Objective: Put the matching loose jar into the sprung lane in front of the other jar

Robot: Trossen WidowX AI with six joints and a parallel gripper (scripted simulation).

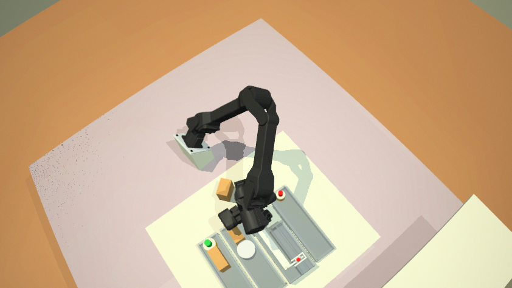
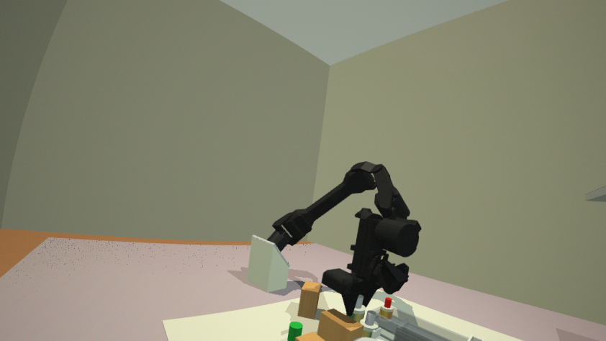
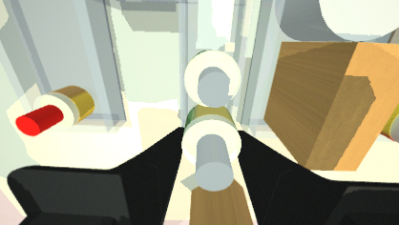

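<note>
The lane is 15 cm ahead of my gripper tip, 3 cm to the left of it and 3 cm below it. Round my gripper tip: red mark 22 cm ahead, 5 cm to the left, 2 cm above.
</note>
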